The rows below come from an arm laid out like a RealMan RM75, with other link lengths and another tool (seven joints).
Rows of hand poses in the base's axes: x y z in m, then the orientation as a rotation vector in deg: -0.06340, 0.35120, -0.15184, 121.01, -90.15, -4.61; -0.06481, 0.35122, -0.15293, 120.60, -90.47, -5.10; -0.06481, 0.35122, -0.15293, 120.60, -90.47, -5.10; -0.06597, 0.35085, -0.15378, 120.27, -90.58, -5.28; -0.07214, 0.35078, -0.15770, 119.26, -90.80, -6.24; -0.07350, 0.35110, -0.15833, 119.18, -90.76, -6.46; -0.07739, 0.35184, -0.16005, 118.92, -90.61, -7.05; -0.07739, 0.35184, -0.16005, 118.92, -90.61, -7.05; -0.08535, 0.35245, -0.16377, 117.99, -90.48, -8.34; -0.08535, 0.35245, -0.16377, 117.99, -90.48, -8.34; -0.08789, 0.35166, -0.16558, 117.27, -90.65, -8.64; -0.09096, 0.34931, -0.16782, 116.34, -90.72, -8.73; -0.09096, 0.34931, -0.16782, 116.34, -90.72, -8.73; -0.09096, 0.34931, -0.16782, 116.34, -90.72, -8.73; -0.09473, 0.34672, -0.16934, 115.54, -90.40, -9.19; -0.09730, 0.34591, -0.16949, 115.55, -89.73, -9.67; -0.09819, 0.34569, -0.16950, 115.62, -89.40, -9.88; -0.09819, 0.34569, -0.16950, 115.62, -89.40, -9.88; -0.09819, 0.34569, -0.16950, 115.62, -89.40, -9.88; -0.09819, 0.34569, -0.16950, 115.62, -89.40, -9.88; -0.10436, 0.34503, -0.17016, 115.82, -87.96, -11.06; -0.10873, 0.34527, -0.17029, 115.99, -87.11, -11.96
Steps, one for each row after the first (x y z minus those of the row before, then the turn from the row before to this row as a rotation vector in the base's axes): -0.00141, 0.00002, -0.00109, 0.05, 0.29, -0.44; 0.00000, 0.00000, 0.00000, 0.00, 0.00, 0.00; -0.00116, -0.00037, -0.00085, -0.11, 0.18, -0.23; -0.00617, -0.00007, -0.00392, -0.19, 0.84, -0.72; -0.00136, 0.00032, -0.00063, 0.03, 0.17, -0.05; -0.00389, 0.00074, -0.00172, 0.04, 0.50, -0.13; 0.00000, 0.00000, 0.00000, 0.00, 0.00, 0.00; -0.00796, 0.00061, -0.00372, -0.10, 1.16, -0.55; 0.00000, 0.00000, 0.00000, 0.00, 0.00, 0.00; -0.00254, -0.00079, -0.00181, -0.30, 0.38, -0.45; -0.00307, -0.00235, -0.00224, -0.58, 0.41, -0.43; 0.00000, 0.00000, 0.00000, 0.00, 0.00, 0.00; 0.00000, 0.00000, 0.00000, 0.00, 0.00, 0.00; -0.00377, -0.00259, -0.00152, -0.45, 0.75, -0.23; -0.00257, -0.00081, -0.00015, 0.01, 0.59, 0.30; -0.00089, -0.00022, -0.00001, 0.04, 0.25, 0.18; 0.00000, 0.00000, 0.00000, 0.00, 0.00, 0.00; 0.00000, 0.00000, 0.00000, 0.00, 0.00, 0.00; 0.00000, 0.00000, 0.00000, 0.00, 0.00, 0.00; -0.00617, -0.00066, -0.00066, 0.24, 1.27, 0.68; -0.00437, 0.00024, -0.00013, 0.29, 0.84, 0.38
